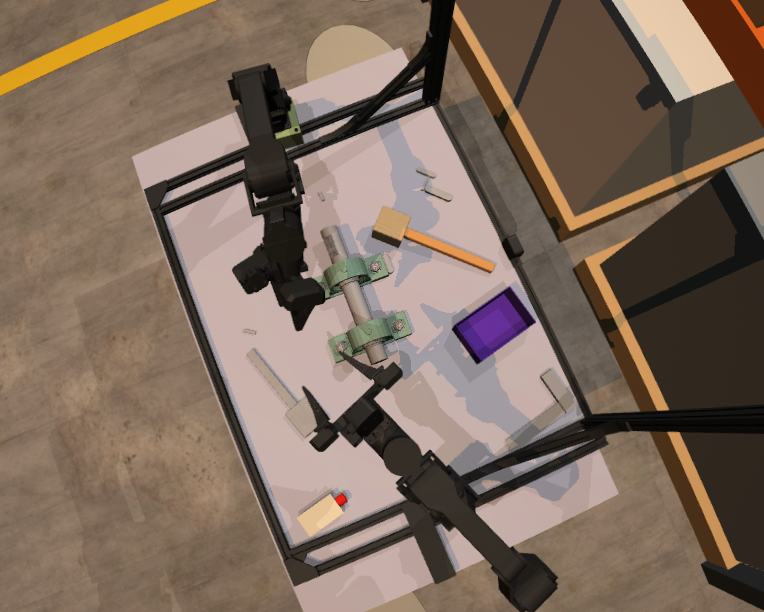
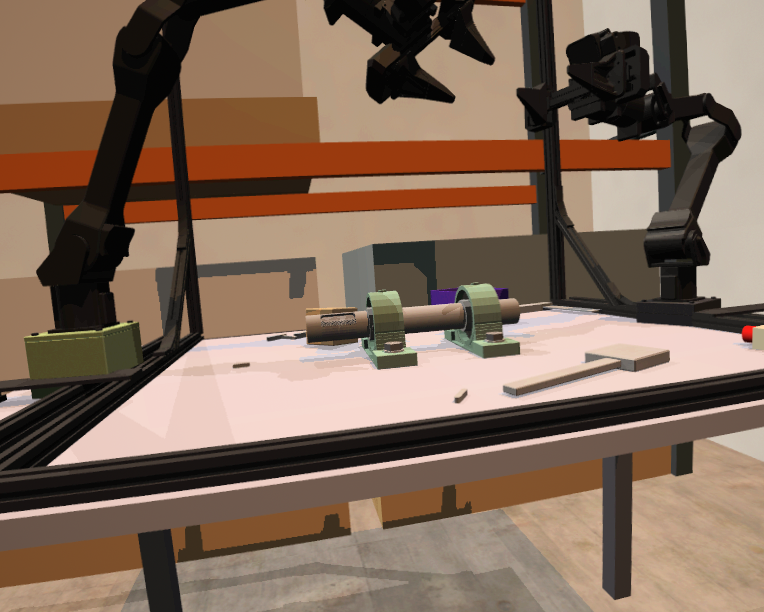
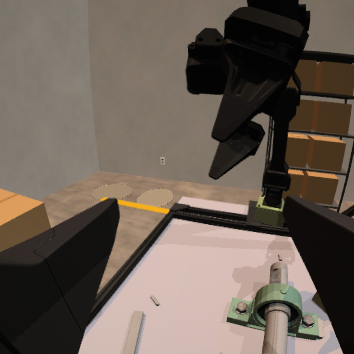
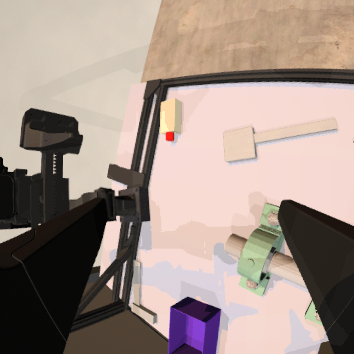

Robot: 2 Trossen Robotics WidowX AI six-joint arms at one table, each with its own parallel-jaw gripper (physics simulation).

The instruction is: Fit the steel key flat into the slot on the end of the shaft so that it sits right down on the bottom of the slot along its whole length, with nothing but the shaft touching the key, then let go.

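Places are measured from the left arm's base along level axes (x down, y ahead, z right), in centimetres.
Pixels of known places: left gripper, fingertip midpoint: (image 1: 320, 368) (image 2: 541, 81) (image 3: 203, 206) (image 4: 76, 187); right gripper, fingertip midpoint: (image 1: 290, 317) (image 2: 474, 80) (image 3: 213, 161) (image 4: 195, 208); left arm's base, origin of the base link: (image 2: 678, 300) (image 4: 128, 204); right arm's base, origin of the base link: (image 1: 275, 119) (image 2: 85, 328) (image 3: 271, 202).
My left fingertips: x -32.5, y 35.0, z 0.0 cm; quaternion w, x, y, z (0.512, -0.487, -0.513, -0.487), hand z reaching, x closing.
Note:
For each thing: its top centre in the pictures, then the offset to it from my left fingertips. "spot": a spot on its surface instead.
- brown-grey shaft, middle of its top: (image 2: 413, 302) (image 4: 309, 282) (image 3: 279, 318) (image 1: 352, 291) dx +28.7, dy +11.6, dz +15.9 cm
- wooden mallet, surface spot: (image 1: 390, 226) spot: dx +29.7, dy +16.8, dz +32.2 cm
- grey mallet, middle of its top: (image 2: 582, 361) (image 4: 275, 136) (image 1: 283, 388) dx +34.8, dy +7.5, dz -9.9 cm
- purple bin, middle of its top: (image 2: 467, 289) (image 1: 496, 323) (image 4: 184, 340) dx +29.2, dy -15.0, dz +33.4 cm
- cream block with red tip, middle of its top: (image 1: 323, 512) (image 4: 166, 118) dx +33.6, dy -18.5, dz -21.7 cm
- angled grey piece, surface spot: (image 1: 553, 385) spot: dx +34.6, dy -34.0, dz +34.1 cm
The brown-grey shaft (image 1: 359, 302) (image 2: 433, 318) (image 3: 276, 330) (image 4: 282, 265) lies level through two green bearing blocks. Its slotted end (image 1: 330, 239) (image 2: 337, 320) (image 3: 278, 272) shows a dark slot outline; its depth is unclear. Small grey key-like pieces lie loose: one near the slotted end (image 1: 321, 196) (image 2: 241, 365) (image 3: 280, 258), one (image 1: 249, 331) (image 2: 460, 395) (image 3: 154, 300) across the shaft, and two (image 1: 426, 172) (image 1: 438, 192) beyond the wooden mallet. Which is the steel key is unclear. My right gripper (image 2: 473, 80) (image 3: 213, 161) (image 4: 195, 208) is open, high above the table. My left gripper (image 1: 323, 369) (image 3: 203, 206) is open, high near the shaft's plain end.
A wooden mallet (image 1: 390, 226) lies near the shaft, and a grey mallet (image 1: 306, 415) (image 2: 637, 357) (image 4: 240, 144) on its other side. A purple bin (image 1: 494, 325) (image 4: 195, 327), a cream block with red tip (image 1: 320, 514) (image 4: 171, 115) and an angled grey piece (image 1: 553, 385) are around. Black rails edge the table.

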